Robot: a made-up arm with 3 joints. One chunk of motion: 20 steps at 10 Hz.
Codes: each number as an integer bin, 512 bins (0 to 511) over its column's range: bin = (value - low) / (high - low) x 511, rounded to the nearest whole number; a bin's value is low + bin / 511 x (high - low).
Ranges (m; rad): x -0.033..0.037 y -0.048..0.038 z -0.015..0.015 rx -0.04..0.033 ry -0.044..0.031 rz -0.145..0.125
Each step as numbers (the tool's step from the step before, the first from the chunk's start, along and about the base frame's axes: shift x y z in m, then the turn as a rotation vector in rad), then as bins.
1 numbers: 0.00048 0.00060 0.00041 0.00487 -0.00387 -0.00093
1 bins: 244 289 262 314 273 273
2 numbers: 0.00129 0.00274 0.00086 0.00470 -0.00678 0.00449
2 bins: 250 301 270 313 254 283
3 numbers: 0.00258 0.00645 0.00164 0.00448 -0.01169 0.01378
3 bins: 260 324 283 311 220 301
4 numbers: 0.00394 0.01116 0.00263 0.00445 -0.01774 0.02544
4 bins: 270 352 300 311 179 323
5 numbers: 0.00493 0.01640 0.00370 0.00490 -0.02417 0.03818
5 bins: 277 383 319 314 135 347
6 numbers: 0.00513 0.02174 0.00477 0.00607 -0.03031 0.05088
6 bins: 278 414 337 322 93 371
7 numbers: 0.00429 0.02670 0.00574 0.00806 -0.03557 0.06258
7 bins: 272 444 353 336 57 393
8 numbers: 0.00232 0.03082 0.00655 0.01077 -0.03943 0.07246
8 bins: 258 468 367 355 31 412
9 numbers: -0.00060 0.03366 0.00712 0.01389 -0.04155 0.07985
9 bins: 237 485 377 377 17 426
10 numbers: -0.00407 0.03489 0.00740 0.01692 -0.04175 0.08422
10 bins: 211 493 382 398 15 434
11 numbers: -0.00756 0.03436 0.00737 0.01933 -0.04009 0.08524
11 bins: 186 489 381 415 27 436
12 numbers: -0.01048 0.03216 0.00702 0.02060 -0.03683 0.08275
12 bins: 164 476 375 424 49 431
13 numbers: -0.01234 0.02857 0.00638 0.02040 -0.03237 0.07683
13 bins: 151 455 364 423 79 420
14 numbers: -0.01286 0.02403 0.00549 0.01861 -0.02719 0.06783
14 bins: 147 428 349 410 115 403
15 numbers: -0.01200 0.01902 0.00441 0.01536 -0.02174 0.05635
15 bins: 153 398 331 388 152 381
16 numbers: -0.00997 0.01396 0.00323 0.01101 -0.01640 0.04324
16 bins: 168 368 311 357 188 356
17 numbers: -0.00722 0.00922 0.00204 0.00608 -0.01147 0.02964
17 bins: 188 340 290 323 222 331
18 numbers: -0.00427 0.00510 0.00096 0.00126 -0.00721 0.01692
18 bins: 210 316 272 289 251 306
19 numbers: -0.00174 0.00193 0.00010 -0.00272 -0.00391 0.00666
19 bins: 228 297 257 261 273 287
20 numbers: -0.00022 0.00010 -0.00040 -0.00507 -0.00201 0.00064
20 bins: 239 286 249 245 286 276
